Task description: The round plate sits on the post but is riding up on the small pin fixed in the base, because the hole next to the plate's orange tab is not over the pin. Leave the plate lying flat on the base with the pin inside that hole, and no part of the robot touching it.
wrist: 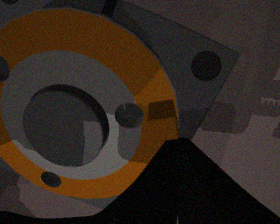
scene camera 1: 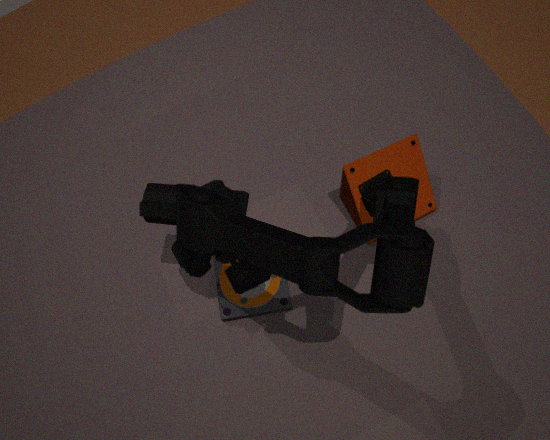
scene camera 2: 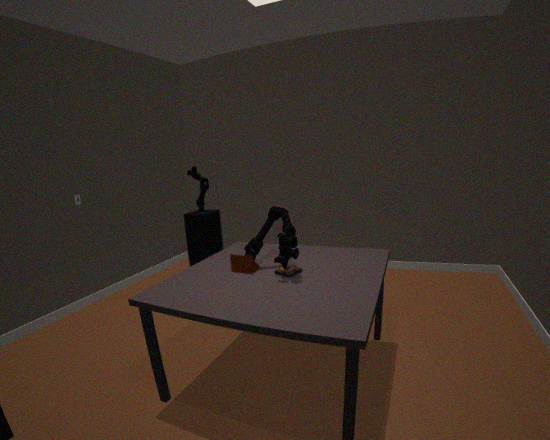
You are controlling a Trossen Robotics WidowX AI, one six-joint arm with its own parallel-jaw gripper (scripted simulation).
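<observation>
There is a round plate (scene camera 1: 263, 293) here, and the wrist view has the plate (wrist: 96, 53) as well. I also see a grey square base (scene camera 1: 281, 302), which the wrist view gives me too: the base (wrist: 198, 66). And there is my gripper (scene camera 1: 236, 251), with the wrist view likewise showing me the gripper (wrist: 176, 146).
</observation>
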